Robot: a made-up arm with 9 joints. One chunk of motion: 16 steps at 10 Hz.
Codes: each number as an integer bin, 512 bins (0 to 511) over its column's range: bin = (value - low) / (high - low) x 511, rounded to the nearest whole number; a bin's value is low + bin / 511 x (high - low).
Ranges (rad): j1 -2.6..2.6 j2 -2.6..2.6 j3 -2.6..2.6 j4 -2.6..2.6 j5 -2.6..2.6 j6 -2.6..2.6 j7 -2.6..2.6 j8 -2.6..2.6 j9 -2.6..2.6
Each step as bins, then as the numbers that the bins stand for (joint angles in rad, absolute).
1 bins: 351 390 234 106 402 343 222 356 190
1 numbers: 0.9718 1.3687 -0.2188 -1.5213 1.4908 0.8904 -0.3409 1.0227 -0.6665
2 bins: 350 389 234 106 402 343 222 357 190
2 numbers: 0.9616 1.3585 -0.2188 -1.5213 1.4908 0.8904 -0.3409 1.0329 -0.6665
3 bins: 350 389 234 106 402 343 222 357 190
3 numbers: 0.9616 1.3585 -0.2188 -1.5213 1.4908 0.8904 -0.3409 1.0329 -0.6665
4 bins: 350 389 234 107 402 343 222 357 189
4 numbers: 0.9616 1.3585 -0.2188 -1.5112 1.4908 0.8904 -0.3409 1.0329 -0.6767
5 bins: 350 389 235 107 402 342 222 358 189
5 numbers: 0.9616 1.3585 -0.2086 -1.5112 1.4908 0.8802 -0.3409 1.0431 -0.6767
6 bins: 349 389 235 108 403 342 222 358 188
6 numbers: 0.9515 1.3585 -0.2086 -1.5010 1.5010 0.8802 -0.3409 1.0431 -0.6869
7 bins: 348 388 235 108 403 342 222 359 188
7 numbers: 0.9413 1.3483 -0.2086 -1.5010 1.5010 0.8802 -0.3409 1.0532 -0.6869
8 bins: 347 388 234 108 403 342 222 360 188
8 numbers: 0.9311 1.3483 -0.2188 -1.5010 1.5010 0.8802 -0.3409 1.0634 -0.6869
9 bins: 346 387 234 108 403 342 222 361 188
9 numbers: 0.9209 1.3382 -0.2188 -1.5010 1.5010 0.8802 -0.3409 1.0736 -0.6869
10 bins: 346 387 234 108 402 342 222 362 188
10 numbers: 0.9209 1.3382 -0.2188 -1.5010 1.4908 0.8802 -0.3409 1.0838 -0.6869
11 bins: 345 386 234 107 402 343 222 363 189
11 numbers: 0.9108 1.3280 -0.2188 -1.5112 1.4908 0.8904 -0.3409 1.0939 -0.6767
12 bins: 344 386 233 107 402 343 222 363 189
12 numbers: 0.9006 1.3280 -0.2290 -1.5112 1.4908 0.8904 -0.3409 1.0939 -0.6767
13 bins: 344 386 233 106 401 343 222 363 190
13 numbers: 0.9006 1.3280 -0.2290 -1.5213 1.4806 0.8904 -0.3409 1.0939 -0.6665
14 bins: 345 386 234 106 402 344 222 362 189
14 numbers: 0.9108 1.3280 -0.2188 -1.5213 1.4908 0.9006 -0.3409 1.0838 -0.6767
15 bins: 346 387 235 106 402 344 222 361 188
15 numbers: 0.9209 1.3382 -0.2086 -1.5213 1.4908 0.9006 -0.3409 1.0736 -0.6869
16 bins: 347 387 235 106 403 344 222 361 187
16 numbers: 0.9311 1.3382 -0.2086 -1.5213 1.5010 0.9006 -0.3409 1.0736 -0.6971
